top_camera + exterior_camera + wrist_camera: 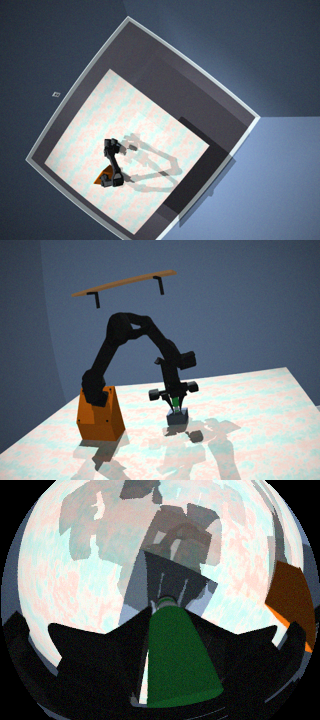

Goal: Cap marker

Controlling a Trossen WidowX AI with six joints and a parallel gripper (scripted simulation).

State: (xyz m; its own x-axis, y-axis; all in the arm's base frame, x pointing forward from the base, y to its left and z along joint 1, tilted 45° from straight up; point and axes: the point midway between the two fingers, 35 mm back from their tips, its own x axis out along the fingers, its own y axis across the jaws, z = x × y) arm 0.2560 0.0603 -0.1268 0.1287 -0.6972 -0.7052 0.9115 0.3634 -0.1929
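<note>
My gripper tip is 50 mm below the green cap. Also, from my gripper tip: grey holder block: 20 mm below, 10 mm to the right.
</note>
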